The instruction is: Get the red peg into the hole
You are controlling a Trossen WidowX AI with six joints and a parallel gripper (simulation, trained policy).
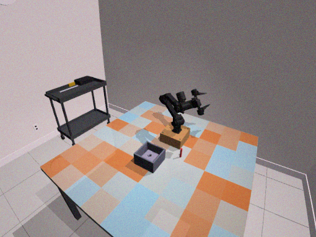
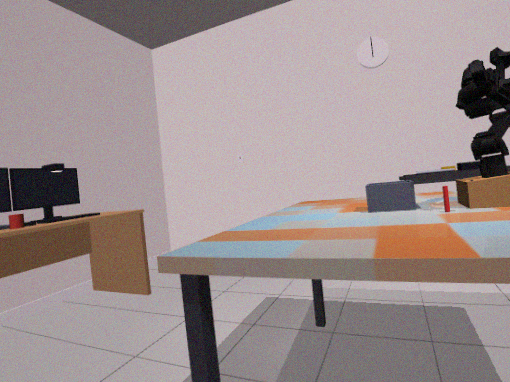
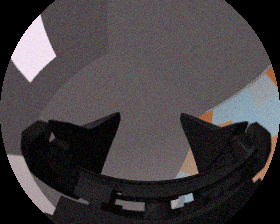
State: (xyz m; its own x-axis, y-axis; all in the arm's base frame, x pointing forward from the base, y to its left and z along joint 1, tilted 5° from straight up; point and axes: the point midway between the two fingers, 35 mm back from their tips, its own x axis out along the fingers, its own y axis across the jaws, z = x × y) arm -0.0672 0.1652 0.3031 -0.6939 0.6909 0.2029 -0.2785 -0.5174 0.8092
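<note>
Right now the red peg is 370 mm below my gripper tip, 230 mm ahead of it and 70 mm to the right of it. Also, from my gripper tip: dark grey box 400 mm ahead, 380 mm below, 230 mm to the right; pale plate 400 mm ahead, 360 mm below, 230 mm to the right.
</note>
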